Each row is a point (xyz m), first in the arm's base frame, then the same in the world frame.
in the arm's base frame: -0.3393 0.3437 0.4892
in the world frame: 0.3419 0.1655 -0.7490
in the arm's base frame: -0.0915 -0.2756 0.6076
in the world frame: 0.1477 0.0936 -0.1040
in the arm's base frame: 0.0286 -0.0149 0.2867
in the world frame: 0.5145 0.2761 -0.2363
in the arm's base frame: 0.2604 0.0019 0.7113
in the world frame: 0.1183 0.5472 -0.1744
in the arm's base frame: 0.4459 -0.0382 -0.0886
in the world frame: 0.9142 0.5672 0.0303
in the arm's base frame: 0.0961 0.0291 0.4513
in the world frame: 0.3650 0.3803 -0.2558
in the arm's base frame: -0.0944 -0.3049 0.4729
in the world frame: 0.2754 0.0566 -0.0674
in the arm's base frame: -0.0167 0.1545 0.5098
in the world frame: 0.3181 0.3534 -0.4259
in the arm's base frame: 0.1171 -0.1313 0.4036
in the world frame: 0.3883 0.3128 -0.1030
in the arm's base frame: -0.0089 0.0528 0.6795
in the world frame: 0.1356 0.3358 -0.3510
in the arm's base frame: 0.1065 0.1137 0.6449
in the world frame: 0.1887 0.4596 -0.3417
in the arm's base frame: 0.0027 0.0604 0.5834
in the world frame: 0.2324 0.3351 -0.3424
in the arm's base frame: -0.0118 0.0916 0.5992
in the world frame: 0.2206 0.3403 -0.3780
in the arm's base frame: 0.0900 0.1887 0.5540
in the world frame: 0.2887 0.4685 -0.4056
